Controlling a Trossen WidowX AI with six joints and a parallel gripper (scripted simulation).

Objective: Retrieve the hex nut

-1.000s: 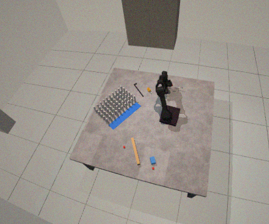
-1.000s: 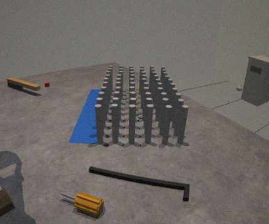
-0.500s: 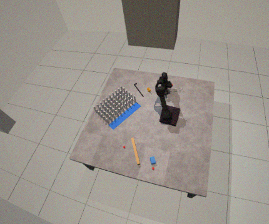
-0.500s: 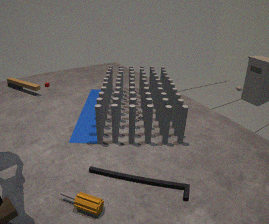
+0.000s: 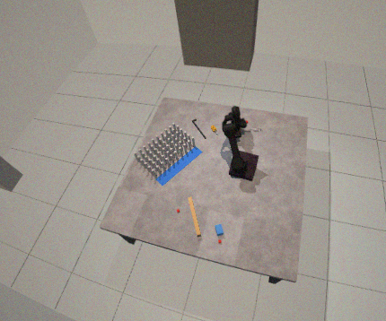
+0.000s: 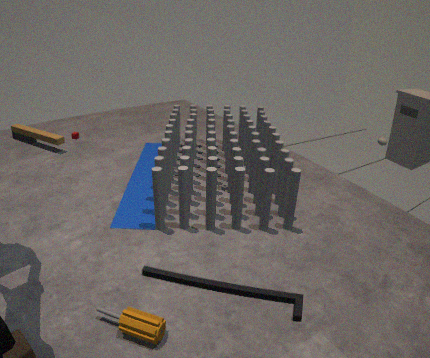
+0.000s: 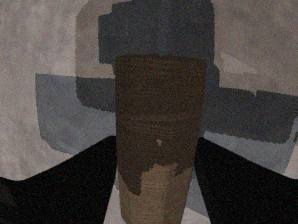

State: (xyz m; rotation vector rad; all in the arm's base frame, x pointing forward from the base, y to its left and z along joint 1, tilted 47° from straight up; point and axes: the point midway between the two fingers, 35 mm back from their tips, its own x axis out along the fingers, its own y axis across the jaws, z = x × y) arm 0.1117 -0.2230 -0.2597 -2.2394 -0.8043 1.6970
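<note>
Now: gripper tip 10 cm past the brown-handled tool and 3 cm to the left of it. Round my gripper tip: blue taped strip 35 cm ahead, 39 cm to the left, 2 cm below; blue block 5 cm behind, 81 cm to the left; screwdriver 17 cm ahead, 1 cm below.
</note>
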